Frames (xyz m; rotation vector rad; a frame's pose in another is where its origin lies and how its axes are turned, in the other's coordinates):
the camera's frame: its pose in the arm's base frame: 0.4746 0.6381 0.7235 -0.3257 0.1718 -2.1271
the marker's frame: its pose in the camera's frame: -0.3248 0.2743 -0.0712 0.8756 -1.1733 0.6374
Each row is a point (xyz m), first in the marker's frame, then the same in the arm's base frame.
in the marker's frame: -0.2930 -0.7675 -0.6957
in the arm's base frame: 0.3604 -0.0956 0.0940
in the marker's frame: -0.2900 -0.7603 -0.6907
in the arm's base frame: 0.3655 -0.0890 0.0980
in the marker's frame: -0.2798 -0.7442 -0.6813
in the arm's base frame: 0.3781 -0.0766 0.1098
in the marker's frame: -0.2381 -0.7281 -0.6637
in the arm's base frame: 0.3915 -0.0640 0.1541
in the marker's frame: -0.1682 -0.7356 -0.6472
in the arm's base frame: 0.3874 -0.0680 0.2261
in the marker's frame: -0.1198 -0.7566 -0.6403
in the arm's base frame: 0.3716 -0.0810 0.2752
